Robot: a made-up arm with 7 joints.
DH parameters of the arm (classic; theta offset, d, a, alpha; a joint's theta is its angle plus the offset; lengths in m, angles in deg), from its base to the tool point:
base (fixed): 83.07 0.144 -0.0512 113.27
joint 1: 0 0.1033 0.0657 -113.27
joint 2: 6.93 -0.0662 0.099 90
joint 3: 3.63 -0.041 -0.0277 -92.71
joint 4: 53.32 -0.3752 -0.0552 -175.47
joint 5: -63.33 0 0.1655 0
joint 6: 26.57 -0.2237 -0.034 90
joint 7: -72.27 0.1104 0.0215 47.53
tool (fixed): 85.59 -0.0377 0 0
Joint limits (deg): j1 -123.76..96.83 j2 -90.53..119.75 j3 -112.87..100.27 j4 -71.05..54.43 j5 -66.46..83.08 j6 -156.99..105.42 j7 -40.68..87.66
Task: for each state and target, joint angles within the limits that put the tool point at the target. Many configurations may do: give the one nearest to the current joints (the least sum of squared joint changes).
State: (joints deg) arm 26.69 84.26 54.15 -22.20 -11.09 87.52 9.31
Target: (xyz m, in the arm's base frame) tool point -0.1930 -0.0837 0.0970
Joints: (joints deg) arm 14.70 77.54 77.73 -46.46 17.62 92.96 10.40
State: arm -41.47 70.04 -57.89 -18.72 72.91 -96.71 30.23
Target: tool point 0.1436 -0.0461 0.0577
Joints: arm -30.51 82.43 -107.09 -23.29 72.09 -106.13 36.52
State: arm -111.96 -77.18 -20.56 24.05 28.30 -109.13 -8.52
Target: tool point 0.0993 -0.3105 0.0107
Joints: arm -116.59 -47.95 -8.09 28.08 34.56 -141.10 -6.25
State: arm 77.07 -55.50 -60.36 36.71 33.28 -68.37 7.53
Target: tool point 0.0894 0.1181 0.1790
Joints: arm 74.03 -60.91 -41.22 23.54 51.23 -60.01 12.18
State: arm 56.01 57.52 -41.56 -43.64 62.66 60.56 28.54
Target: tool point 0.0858 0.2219 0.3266
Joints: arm 96.83 58.84 -10.10 -56.24 62.91 59.66 12.21
